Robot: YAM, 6 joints.
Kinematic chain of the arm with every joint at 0, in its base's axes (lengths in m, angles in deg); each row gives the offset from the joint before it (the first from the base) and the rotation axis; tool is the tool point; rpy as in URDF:
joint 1: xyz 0 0 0.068 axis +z
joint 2: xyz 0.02 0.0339 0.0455 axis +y
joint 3: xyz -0.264 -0.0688 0 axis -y
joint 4: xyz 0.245 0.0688 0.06 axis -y
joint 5: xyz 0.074 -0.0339 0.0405 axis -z
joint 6: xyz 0.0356 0 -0.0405 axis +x
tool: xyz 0 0 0 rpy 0 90 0
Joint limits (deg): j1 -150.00..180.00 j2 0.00..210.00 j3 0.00..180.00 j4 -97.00..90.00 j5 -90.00..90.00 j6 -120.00..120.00
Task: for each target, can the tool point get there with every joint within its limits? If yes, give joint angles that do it. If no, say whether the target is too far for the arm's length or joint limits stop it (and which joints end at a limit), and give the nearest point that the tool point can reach.
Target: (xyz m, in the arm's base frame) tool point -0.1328 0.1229 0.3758
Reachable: yes | joints 148.14 51.15 40.38 42.17 74.41 -37.64
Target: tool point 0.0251 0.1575 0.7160
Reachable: yes | joints 72.97 101.60 164.18 13.06 -38.32 28.37
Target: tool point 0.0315 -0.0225 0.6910
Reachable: yes | joints 22.83 80.64 160.30 -31.44 67.86 -22.72
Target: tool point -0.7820 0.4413 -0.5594
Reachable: no: too far | nearest point -0.4587 0.2588 -0.2501 | short by 0.483 m
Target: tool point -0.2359 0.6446 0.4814
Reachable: no: too far | nearest point -0.1952 0.5333 0.4160 | short by 0.135 m
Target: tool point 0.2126 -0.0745 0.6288
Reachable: yes | joints -26.88 92.20 117.22 67.09 -56.62 -7.84
